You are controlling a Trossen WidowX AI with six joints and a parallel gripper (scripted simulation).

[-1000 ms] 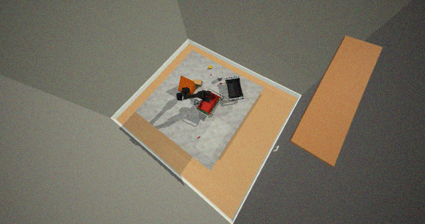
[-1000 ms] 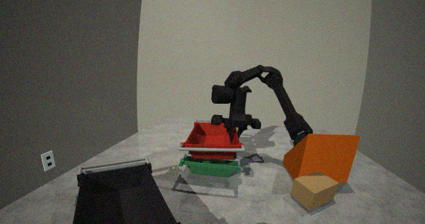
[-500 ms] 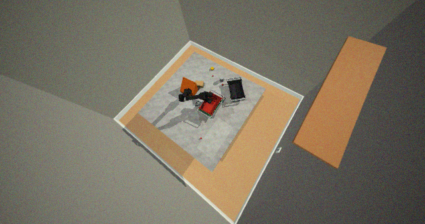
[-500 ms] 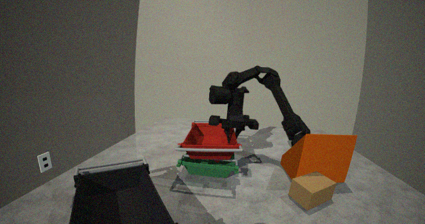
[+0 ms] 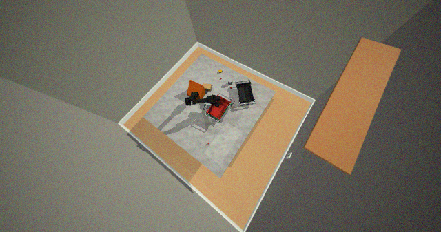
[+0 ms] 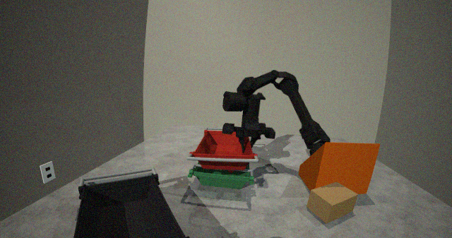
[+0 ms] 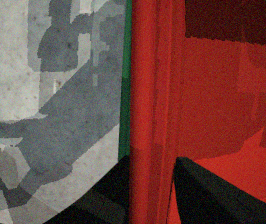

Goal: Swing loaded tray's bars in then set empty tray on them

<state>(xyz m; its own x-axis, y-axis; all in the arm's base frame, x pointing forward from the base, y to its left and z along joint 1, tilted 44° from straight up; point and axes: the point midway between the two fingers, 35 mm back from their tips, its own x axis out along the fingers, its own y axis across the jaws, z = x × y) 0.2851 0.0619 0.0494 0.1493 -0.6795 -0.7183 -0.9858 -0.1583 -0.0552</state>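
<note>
The red tray is 8 cm ahead of my gripper tip and 2 cm above it. Round my gripper tip: tan box: 28 cm behind, 17 cm to the left, 6 cm below; then red cube: 42 cm to the right, 23 cm ahead, 8 cm below; then yellow piece: 51 cm to the left, 29 cm behind, 8 cm below.
</note>
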